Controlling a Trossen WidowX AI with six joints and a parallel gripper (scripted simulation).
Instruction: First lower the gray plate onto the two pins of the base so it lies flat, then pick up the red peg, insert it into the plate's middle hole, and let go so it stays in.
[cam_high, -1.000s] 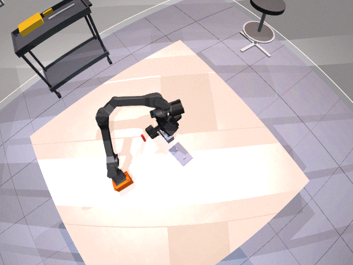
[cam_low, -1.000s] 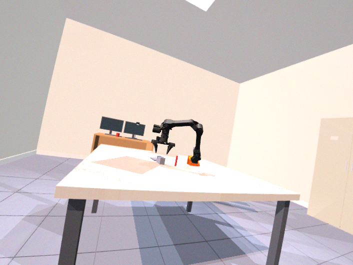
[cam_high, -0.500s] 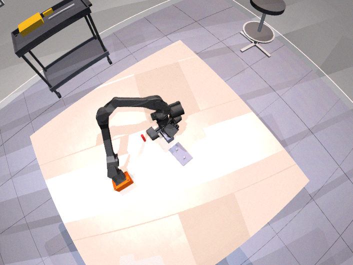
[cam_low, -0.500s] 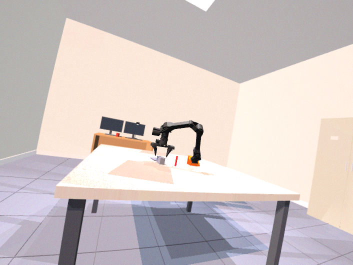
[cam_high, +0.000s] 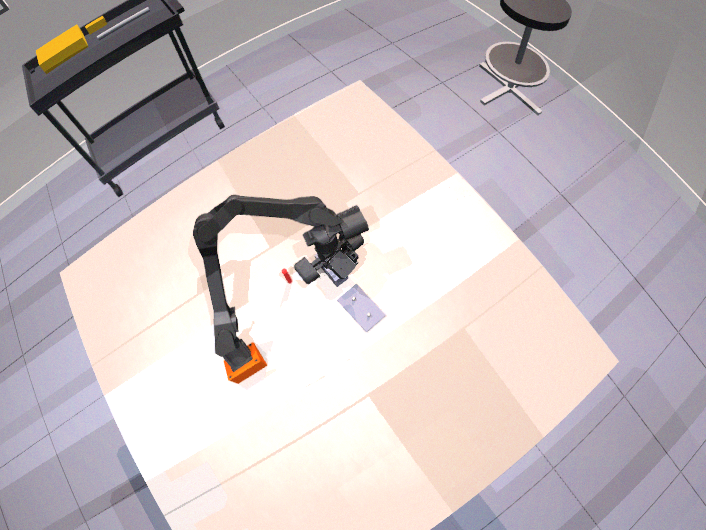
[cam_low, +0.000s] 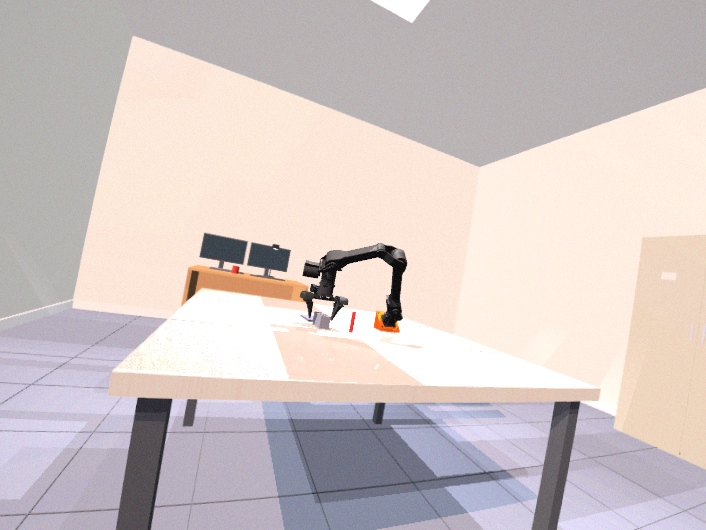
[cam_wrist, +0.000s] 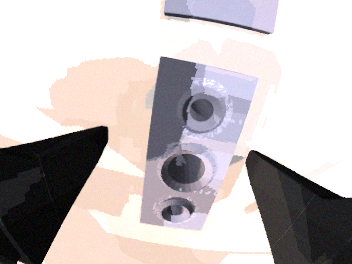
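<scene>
Right now my gripper tip is 1 cm below the gray plate. The rest, counted from my gripper tip: red peg (12 cm behind, 5 cm to the left, 1 cm above); then flat base (14 cm to the right, 2 cm below).
</scene>
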